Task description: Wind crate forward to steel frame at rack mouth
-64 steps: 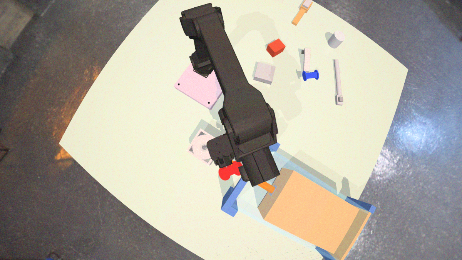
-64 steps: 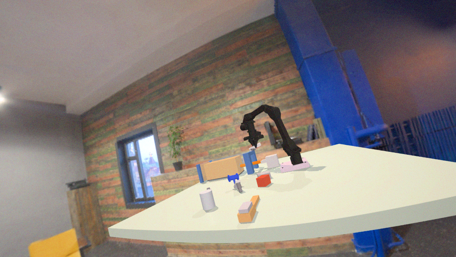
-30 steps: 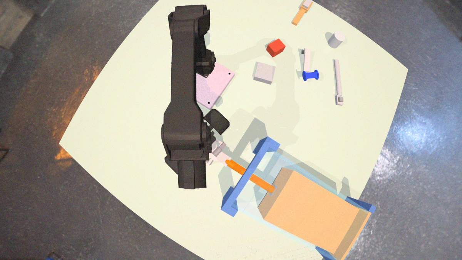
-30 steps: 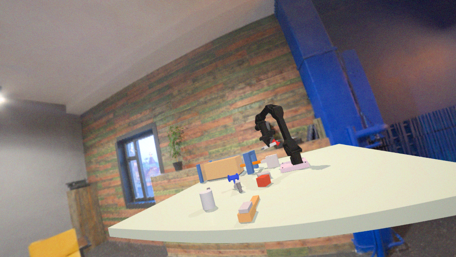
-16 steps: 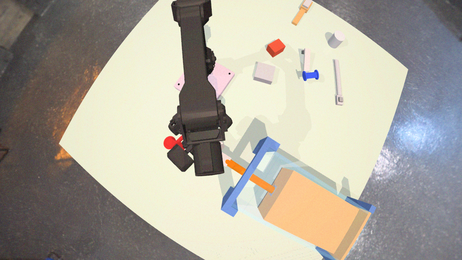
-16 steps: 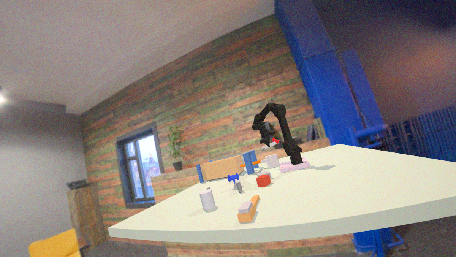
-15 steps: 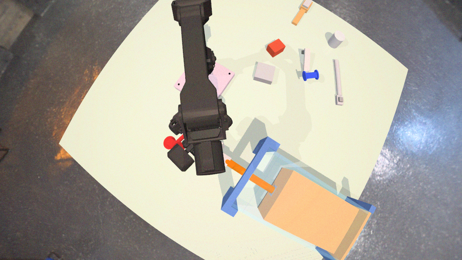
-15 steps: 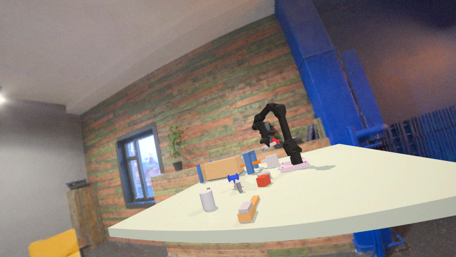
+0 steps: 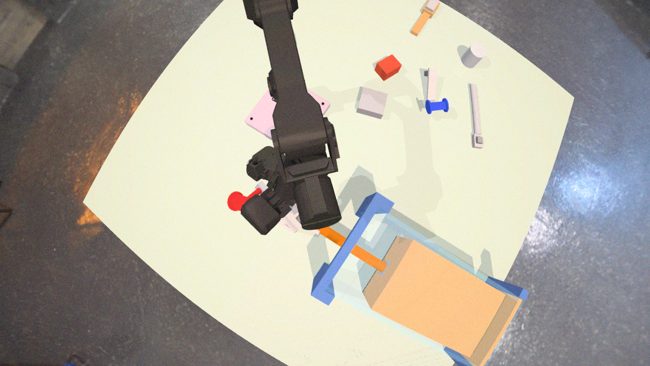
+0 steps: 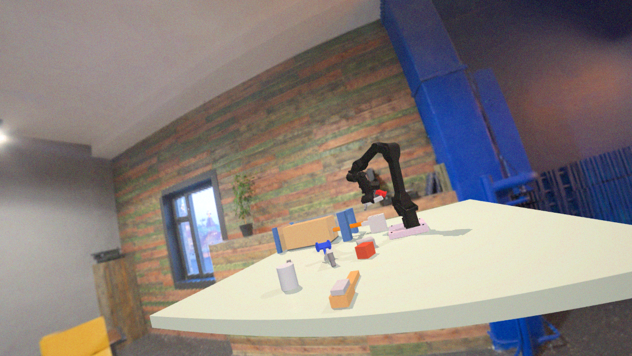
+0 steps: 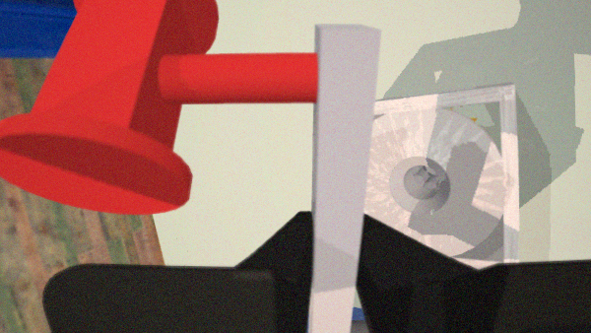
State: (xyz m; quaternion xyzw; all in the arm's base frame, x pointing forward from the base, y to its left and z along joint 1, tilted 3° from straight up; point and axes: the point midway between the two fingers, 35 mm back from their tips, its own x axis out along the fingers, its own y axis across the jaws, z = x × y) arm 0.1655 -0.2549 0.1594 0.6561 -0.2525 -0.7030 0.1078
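Now: gripper tip 1 cm past the grey winch and 13 cm above it. Also, from my gripper tip: grey block: 5 cm ahead, 38 cm to the left, 15 cm below; crank handle with red knob: 1 cm behind, 2 cm above; blue steel frame: 17 cm ahead, 1 cm to the left, 6 cm below.
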